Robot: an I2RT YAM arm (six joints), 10 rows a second.
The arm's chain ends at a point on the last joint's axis. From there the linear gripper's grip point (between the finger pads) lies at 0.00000 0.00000 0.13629 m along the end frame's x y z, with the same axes.
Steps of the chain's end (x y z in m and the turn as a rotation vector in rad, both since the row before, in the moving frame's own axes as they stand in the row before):
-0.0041 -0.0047 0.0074 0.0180 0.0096 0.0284
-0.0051 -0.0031 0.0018 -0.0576 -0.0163 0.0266
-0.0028 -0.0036 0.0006 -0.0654 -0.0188 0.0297
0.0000 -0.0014 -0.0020 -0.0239 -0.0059 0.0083
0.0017 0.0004 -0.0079 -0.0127 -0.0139 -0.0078
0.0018 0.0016 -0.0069 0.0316 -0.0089 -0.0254
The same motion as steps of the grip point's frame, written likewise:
-0.0028 -0.0071 0.0074 0.0180 0.0096 0.0284
-0.0074 0.0047 0.0016 -0.0576 -0.0163 0.0266
-0.0055 0.0053 0.0003 -0.0654 -0.0188 0.0297
-0.0008 0.0019 -0.0020 -0.0239 -0.0059 0.0083
-0.0002 0.0021 -0.0079 -0.0127 -0.0139 -0.0078
0.0005 -0.0027 -0.0070 0.0316 -0.0089 -0.0254

